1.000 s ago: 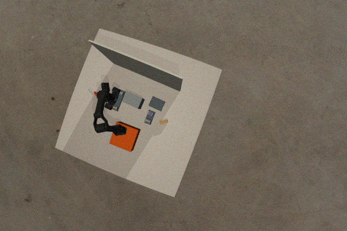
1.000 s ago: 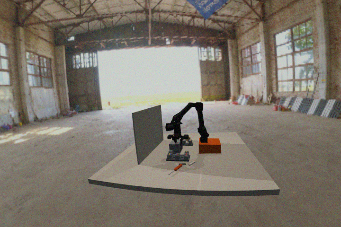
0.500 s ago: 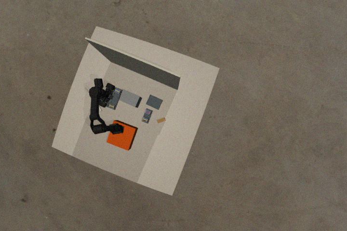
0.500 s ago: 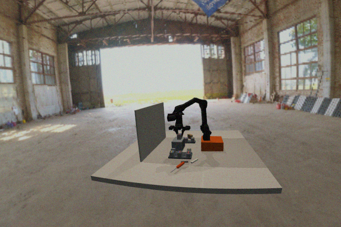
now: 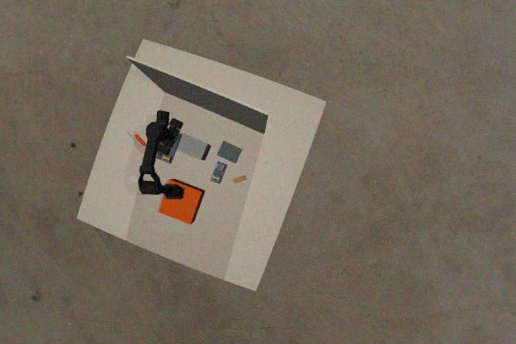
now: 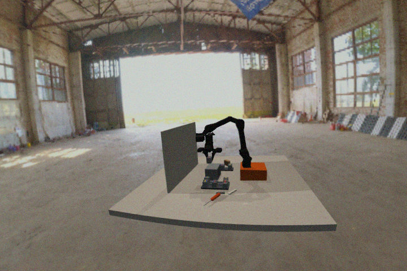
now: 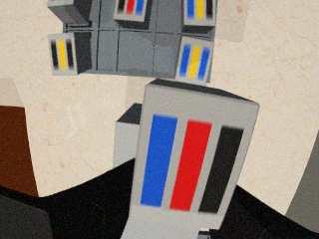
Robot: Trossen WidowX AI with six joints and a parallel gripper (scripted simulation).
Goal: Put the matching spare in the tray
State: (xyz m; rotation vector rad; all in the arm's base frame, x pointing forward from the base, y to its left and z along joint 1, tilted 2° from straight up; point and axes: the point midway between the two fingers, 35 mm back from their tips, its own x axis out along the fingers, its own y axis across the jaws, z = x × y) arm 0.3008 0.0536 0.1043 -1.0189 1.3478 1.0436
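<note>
Now: gripper tip 29 cm to the left of the tray and 17 cm above it. Round my gripper tip: white stick: 15 cm behind, 22 cm to the left, 17 cm below; grey upright panel: 23 cm ahead, 13 cm to the right, 5 cm above; grey mounted unit: 2 cm behind, 7 cm to the right, 12 cm below.
</note>
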